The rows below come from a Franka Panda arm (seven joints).
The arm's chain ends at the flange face. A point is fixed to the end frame.
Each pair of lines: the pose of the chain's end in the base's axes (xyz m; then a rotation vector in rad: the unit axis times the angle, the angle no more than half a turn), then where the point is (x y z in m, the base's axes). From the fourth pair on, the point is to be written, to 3 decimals.
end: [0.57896, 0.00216, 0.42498, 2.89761, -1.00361, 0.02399]
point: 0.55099 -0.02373 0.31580
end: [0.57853, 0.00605, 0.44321, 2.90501, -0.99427, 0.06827]
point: 0.55389 -0.02061 0.33341
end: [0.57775, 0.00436, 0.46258, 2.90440, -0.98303, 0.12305]
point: 0.55693 -0.02403 0.35243
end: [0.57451, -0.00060, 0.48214, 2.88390, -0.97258, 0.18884]
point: 0.558 -0.033 0.372
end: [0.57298, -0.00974, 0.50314, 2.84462, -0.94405, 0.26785]
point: 0.561 -0.048 0.395
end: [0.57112, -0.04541, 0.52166, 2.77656, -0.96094, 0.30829]
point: 0.559 -0.090 0.416
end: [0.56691, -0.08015, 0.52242, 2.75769, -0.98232, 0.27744]
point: 0.552 -0.125 0.417
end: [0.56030, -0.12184, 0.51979, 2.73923, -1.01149, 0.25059]
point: 0.542 -0.166 0.415
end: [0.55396, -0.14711, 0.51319, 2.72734, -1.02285, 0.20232]
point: 0.532 -0.191 0.409
